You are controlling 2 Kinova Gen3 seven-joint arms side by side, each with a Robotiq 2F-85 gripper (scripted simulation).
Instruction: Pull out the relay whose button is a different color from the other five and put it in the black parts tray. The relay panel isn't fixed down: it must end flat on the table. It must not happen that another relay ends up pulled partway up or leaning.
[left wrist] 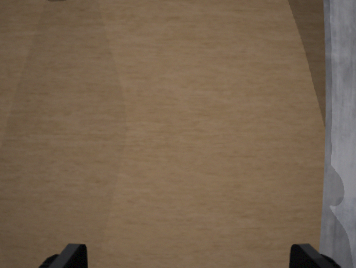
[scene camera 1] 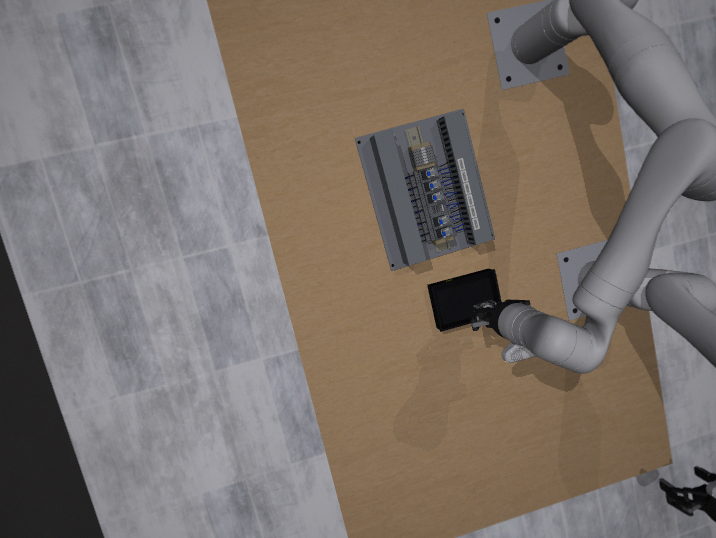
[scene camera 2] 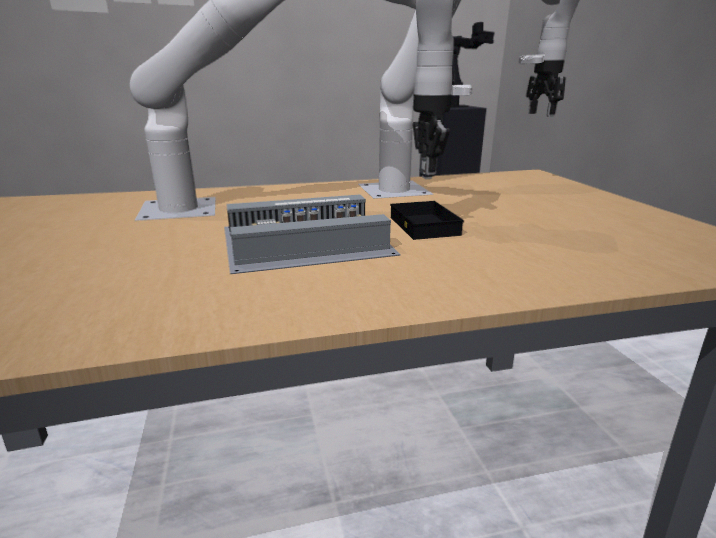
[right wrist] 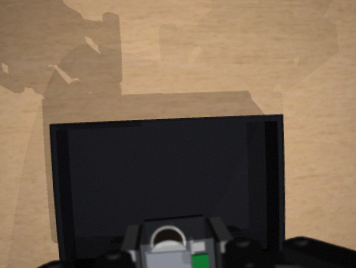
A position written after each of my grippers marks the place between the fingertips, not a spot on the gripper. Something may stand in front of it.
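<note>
A relay panel (scene camera 1: 409, 235), (scene camera 2: 259, 244) is visible to me from the scene cameras, but it is out of frame in the left wrist view, and in the right wrist view the panel is out of frame as well. I see a black parts tray (scene camera 1: 452, 304), (scene camera 2: 428, 219), (right wrist: 107, 175), and there is also a base plate (scene camera 1: 578, 257). My right gripper (scene camera 2: 427, 172), (scene camera 1: 482, 306), (right wrist: 175, 241) is in sight, and so is my left gripper (scene camera 2: 541, 114).
</note>
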